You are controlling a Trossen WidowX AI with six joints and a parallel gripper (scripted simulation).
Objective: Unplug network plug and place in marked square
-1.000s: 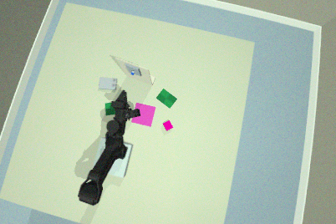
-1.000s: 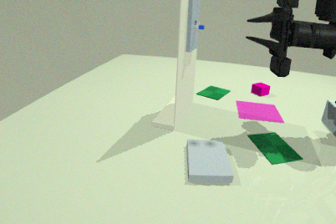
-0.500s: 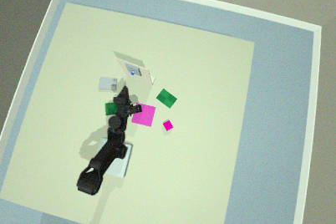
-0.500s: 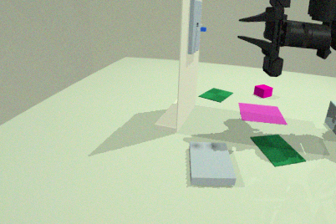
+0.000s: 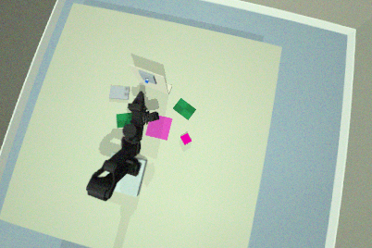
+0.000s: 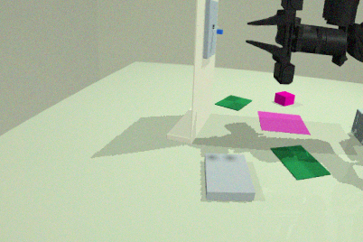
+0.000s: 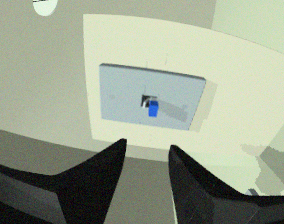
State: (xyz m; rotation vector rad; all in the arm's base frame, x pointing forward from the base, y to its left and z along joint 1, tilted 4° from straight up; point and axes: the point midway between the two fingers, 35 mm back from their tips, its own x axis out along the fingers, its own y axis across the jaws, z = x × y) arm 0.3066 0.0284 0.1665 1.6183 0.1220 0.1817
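Right now the blue network plug is 7 cm ahead of my gripper tip. The rest, counted from my gripper tip: upright panel 9 cm ahead, 1 cm to the right, 8 cm below; magenta marked square 11 cm behind, 9 cm to the right, 22 cm below; pale grey slab 17 cm to the left, 21 cm below.
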